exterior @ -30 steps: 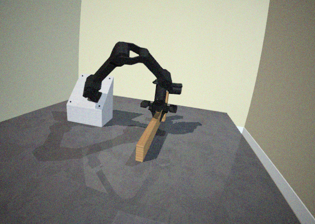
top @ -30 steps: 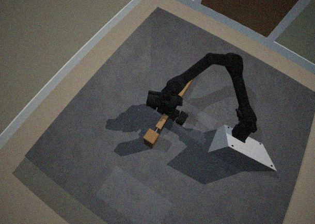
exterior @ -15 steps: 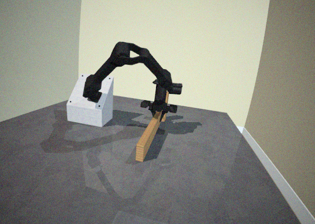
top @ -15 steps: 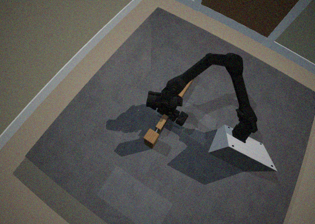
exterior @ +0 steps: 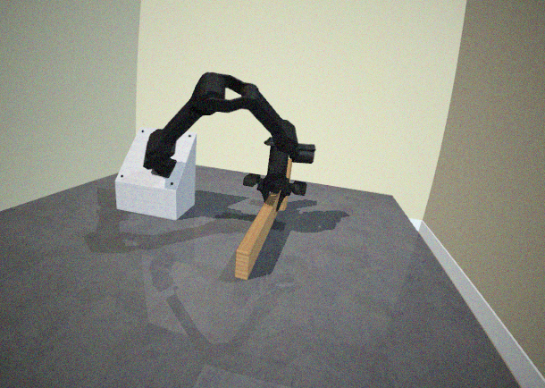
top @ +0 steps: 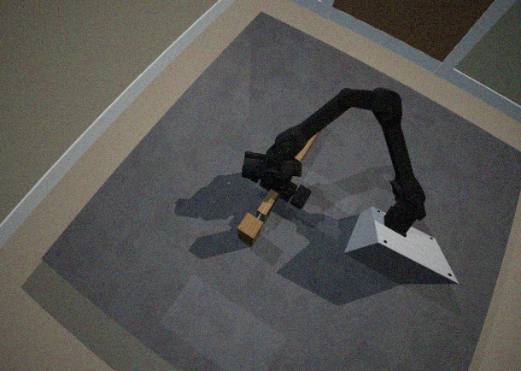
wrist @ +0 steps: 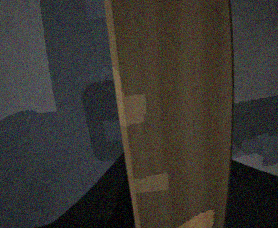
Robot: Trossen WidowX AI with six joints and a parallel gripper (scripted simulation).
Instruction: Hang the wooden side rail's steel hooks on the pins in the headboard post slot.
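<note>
My gripper tip is now 15 cm to the right of the wooden headboard post and 4 cm below it.
</note>
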